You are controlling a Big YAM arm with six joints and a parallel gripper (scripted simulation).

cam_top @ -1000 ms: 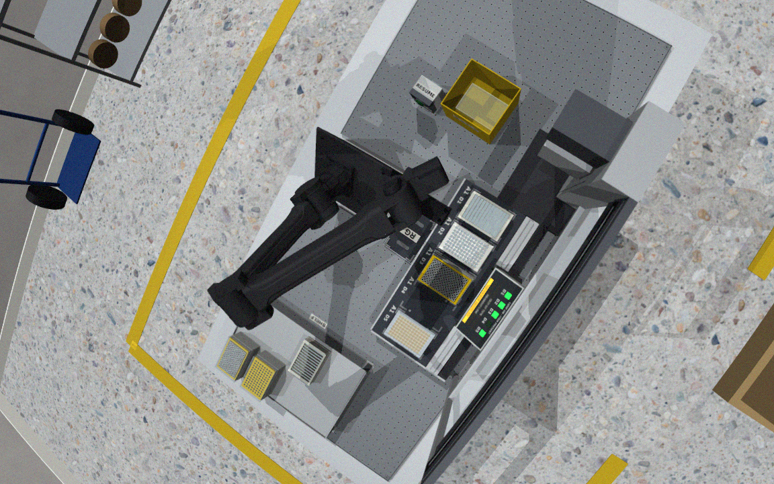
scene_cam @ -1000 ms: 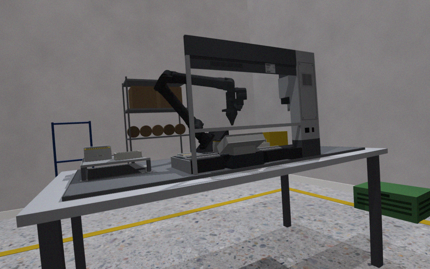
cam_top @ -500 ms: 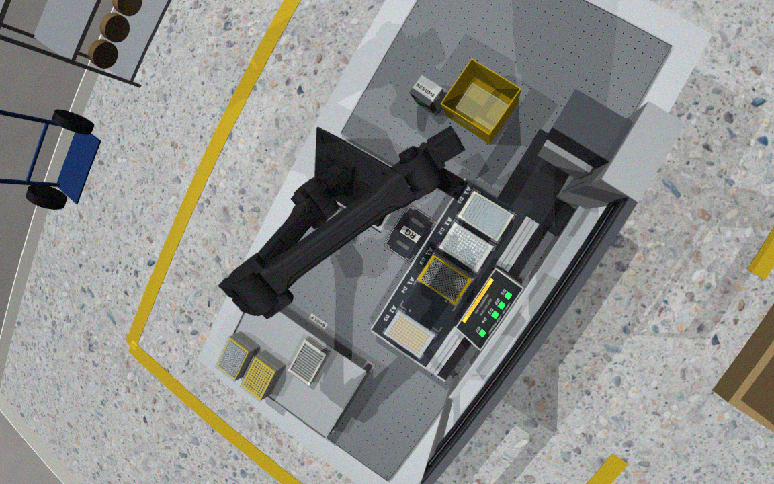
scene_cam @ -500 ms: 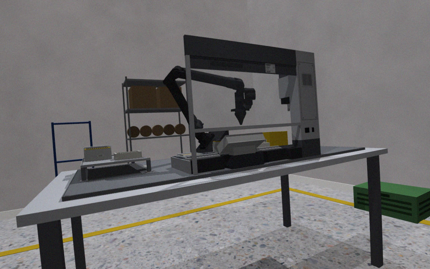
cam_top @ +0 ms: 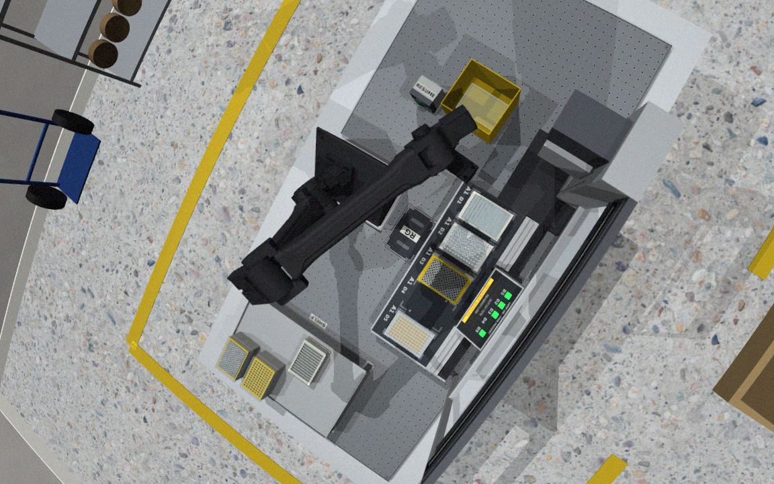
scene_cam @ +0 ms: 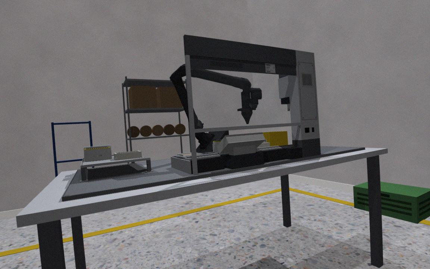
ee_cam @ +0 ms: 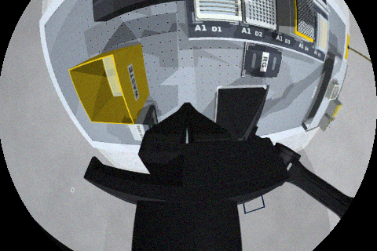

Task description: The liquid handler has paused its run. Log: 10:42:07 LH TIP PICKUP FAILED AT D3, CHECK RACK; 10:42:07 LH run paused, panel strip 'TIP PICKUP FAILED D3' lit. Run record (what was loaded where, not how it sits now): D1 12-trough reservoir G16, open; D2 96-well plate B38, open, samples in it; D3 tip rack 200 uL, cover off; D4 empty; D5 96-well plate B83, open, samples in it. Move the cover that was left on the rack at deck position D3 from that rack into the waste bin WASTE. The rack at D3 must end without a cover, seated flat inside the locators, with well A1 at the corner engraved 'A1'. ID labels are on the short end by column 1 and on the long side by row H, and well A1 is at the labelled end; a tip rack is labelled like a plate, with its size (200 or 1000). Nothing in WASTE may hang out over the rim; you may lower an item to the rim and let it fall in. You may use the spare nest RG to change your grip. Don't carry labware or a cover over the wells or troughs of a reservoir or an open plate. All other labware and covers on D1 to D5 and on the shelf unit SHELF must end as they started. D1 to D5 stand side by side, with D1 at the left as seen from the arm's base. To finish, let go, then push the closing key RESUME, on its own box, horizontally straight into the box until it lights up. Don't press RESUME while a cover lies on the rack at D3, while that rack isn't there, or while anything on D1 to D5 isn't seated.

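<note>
Now: the resume box 14 cm below my hand, 14 cm behind it and 13 cm to the left of it. Also, from my hand: plate 17 cm to the right, 16 cm ahead, 14 cm below; then yellow waste bin 19 cm to the left, 16 cm below; then clear cover 19 cm to the left, 19 cm below, 1 cm ahead.
</note>
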